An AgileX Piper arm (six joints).
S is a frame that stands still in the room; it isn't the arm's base.
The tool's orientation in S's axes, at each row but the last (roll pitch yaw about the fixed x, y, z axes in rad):
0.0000, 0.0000, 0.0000
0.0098, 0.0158, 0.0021
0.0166, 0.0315, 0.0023
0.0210, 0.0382, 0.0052
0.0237, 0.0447, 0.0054
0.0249, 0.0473, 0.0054
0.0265, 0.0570, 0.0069
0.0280, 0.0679, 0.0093
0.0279, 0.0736, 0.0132
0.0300, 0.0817, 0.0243
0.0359, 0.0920, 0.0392
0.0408, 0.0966, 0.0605
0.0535, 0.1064, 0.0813
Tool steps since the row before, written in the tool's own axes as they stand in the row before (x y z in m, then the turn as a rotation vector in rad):
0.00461, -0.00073, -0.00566, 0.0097, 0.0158, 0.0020
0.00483, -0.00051, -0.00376, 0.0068, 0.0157, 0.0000
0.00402, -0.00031, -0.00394, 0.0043, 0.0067, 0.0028
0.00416, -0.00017, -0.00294, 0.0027, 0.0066, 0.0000
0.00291, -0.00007, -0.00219, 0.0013, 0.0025, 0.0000
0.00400, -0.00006, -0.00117, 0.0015, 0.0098, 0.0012
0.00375, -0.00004, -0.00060, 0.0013, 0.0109, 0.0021
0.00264, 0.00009, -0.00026, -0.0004, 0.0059, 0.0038
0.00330, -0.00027, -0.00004, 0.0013, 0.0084, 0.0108
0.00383, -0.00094, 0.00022, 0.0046, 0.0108, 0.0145
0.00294, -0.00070, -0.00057, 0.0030, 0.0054, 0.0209
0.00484, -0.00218, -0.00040, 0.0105, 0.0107, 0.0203
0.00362, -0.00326, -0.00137, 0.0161, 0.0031, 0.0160
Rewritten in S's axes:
0.00461, -0.00073, -0.00566, 0.0097, 0.0158, 0.0020
0.00477, -0.00046, -0.00384, 0.0068, 0.0157, 0.0000
0.00389, -0.00024, -0.00407, 0.0044, 0.0067, 0.0028
0.00405, -0.00009, -0.00310, 0.0027, 0.0066, 0.0000
0.00281, 0.00000, -0.00232, 0.0013, 0.0025, 0.0000
0.00394, -0.00001, -0.00136, 0.0015, 0.0098, 0.0014
0.00371, 0.00000, -0.00081, 0.0014, 0.0109, 0.0023
0.00262, 0.00012, -0.00044, -0.0002, 0.0058, 0.0040
0.00329, -0.00023, -0.00029, 0.0020, 0.0081, 0.0109
0.00385, -0.00085, -0.00012, 0.0055, 0.0105, 0.0144
0.00290, -0.00057, -0.00086, 0.0047, 0.0048, 0.0207
0.00489, -0.00187, -0.00095, 0.0118, 0.0106, 0.0196
0.00368, -0.00289, -0.00192, 0.0175, 0.0037, 0.0143

